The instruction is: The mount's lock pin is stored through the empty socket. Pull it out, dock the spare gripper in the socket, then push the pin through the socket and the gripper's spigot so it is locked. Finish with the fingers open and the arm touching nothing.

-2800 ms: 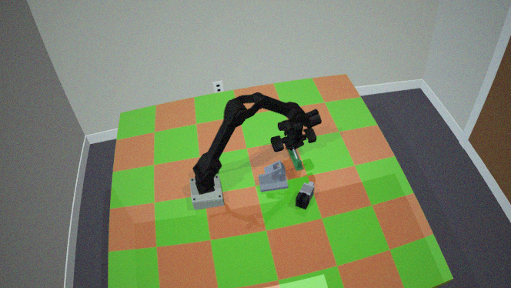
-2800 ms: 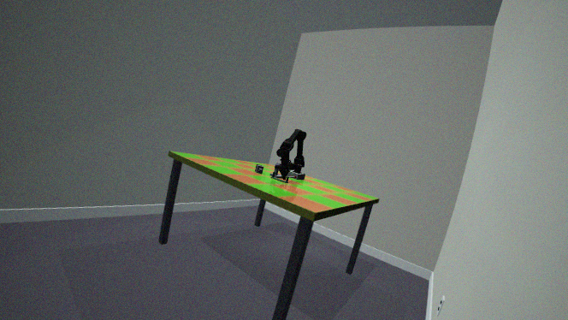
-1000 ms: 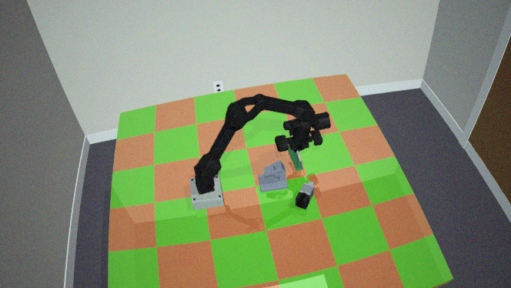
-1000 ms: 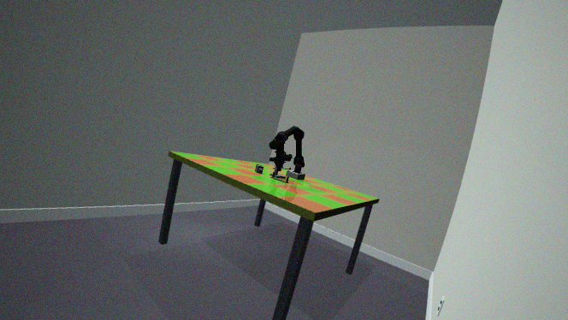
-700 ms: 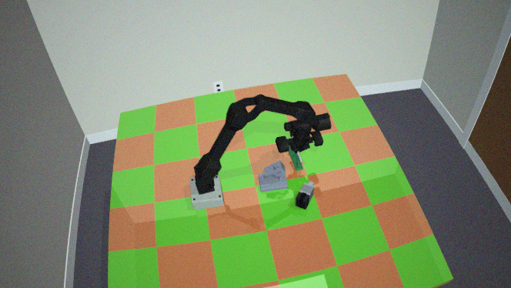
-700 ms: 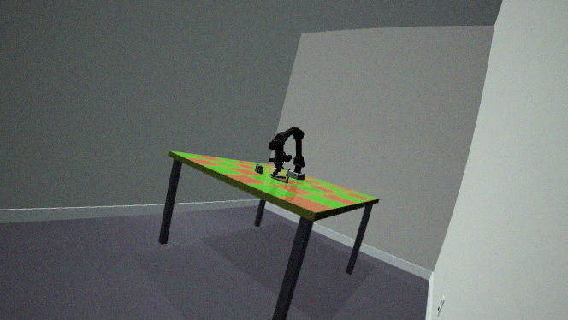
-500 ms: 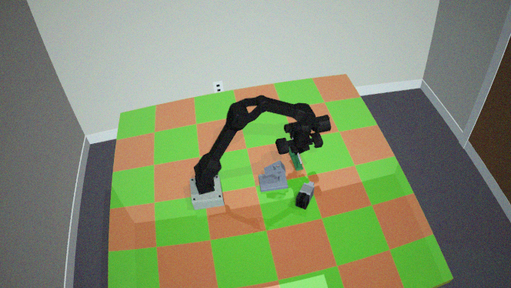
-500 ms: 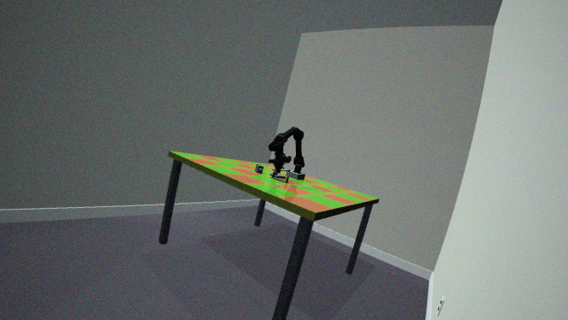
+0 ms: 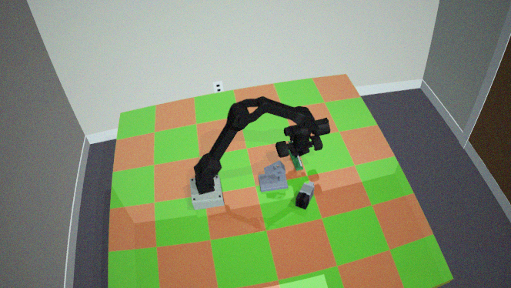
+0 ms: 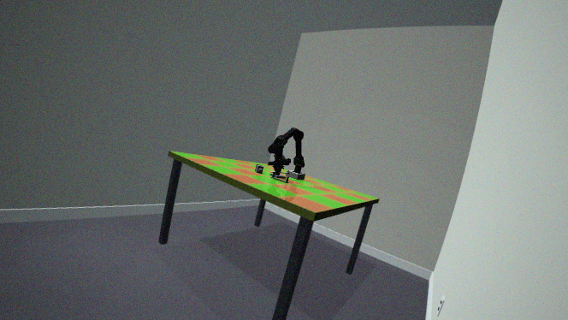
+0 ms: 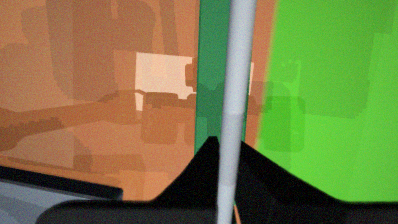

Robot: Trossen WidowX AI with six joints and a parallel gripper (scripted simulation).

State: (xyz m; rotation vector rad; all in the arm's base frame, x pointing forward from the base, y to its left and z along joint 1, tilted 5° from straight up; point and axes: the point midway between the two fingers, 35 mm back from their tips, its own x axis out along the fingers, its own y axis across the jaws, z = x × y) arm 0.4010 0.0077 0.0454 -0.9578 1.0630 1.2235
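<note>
My gripper tip is 20 mm to the right of the dark green strip and 10 mm above it. The rest, counted from my gripper tip: grey mount (120 mm behind, 60 mm to the right, 20 mm above); then spare gripper (40 mm behind, 190 mm to the right).
</note>
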